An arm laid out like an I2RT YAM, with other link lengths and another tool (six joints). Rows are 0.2 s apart.
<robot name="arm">
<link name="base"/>
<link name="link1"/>
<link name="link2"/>
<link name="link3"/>
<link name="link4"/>
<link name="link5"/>
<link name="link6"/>
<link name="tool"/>
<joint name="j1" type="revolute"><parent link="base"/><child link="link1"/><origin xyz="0 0 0.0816" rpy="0 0 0"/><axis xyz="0 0 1"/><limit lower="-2.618" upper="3.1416"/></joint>
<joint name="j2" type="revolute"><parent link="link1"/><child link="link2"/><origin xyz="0.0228 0.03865 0.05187" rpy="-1.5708 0 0"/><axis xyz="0 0 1"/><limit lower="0" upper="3.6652"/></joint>
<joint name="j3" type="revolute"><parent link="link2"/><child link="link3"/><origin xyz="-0.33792 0 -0.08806" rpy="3.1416 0 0"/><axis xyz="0 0 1"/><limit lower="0" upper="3.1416"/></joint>
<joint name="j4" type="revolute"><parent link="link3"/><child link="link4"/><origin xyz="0.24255 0.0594 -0.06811" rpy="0 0 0"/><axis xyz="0 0 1"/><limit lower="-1.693" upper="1.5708"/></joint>
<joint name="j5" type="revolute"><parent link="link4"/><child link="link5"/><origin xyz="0.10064 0.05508 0.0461" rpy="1.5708 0 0"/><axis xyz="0 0 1"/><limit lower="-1.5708" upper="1.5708"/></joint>
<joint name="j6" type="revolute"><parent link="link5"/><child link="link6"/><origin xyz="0.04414 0 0.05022" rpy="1.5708 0 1.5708"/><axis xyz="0 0 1"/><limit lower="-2.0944" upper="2.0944"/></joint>
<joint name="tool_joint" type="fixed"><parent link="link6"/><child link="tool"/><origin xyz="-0.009 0.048 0.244" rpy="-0.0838 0 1.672"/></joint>
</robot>
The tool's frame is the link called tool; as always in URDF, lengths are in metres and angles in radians.
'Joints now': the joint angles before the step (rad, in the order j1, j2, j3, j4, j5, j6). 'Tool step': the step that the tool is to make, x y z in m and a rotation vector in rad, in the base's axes. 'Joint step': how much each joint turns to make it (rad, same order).
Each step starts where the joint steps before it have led.
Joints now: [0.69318, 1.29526, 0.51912, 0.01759, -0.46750, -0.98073]
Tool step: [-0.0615, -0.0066, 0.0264, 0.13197, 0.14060, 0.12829]
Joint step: [-0.13221, -0.09686, 0.00099, -0.17349, -0.31765, -0.06540]
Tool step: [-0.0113, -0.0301, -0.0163, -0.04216, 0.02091, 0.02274]
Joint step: [-0.09436, 0.00016, 0.01377, -0.16716, -0.05100, -0.15785]
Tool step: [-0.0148, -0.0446, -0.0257, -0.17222, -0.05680, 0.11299]
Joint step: [-0.02288, 0.01846, 0.09077, -0.30100, 0.09982, -0.28676]
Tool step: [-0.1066, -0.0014, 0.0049, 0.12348, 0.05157, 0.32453]
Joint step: [0.00034, -0.01107, -0.05742, -0.27497, -0.19759, -0.43694]
